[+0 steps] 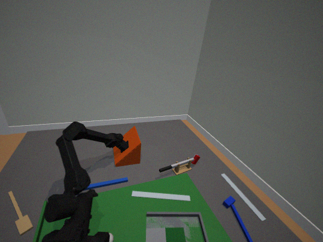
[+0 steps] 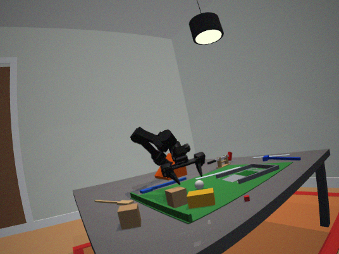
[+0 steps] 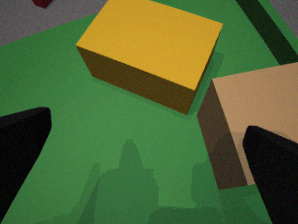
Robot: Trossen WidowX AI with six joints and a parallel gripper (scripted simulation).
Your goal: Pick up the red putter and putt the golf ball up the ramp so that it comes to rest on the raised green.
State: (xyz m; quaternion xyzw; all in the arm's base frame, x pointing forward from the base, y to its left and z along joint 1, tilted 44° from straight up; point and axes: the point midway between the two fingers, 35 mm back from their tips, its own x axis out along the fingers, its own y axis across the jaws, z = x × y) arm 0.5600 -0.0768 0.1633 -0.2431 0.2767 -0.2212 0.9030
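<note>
Now: the white golf ball 100 mm behind my gripper tip, 90 mm to the left of it and 60 mm below it. The rest, counted from my gripper tip: blue putter 670 mm to the left, 70 mm below, 50 mm behind; then red putter 500 mm to the left, 420 mm behind, 20 mm below; then green mat 200 mm to the left, 110 mm behind, 80 mm below.
</note>
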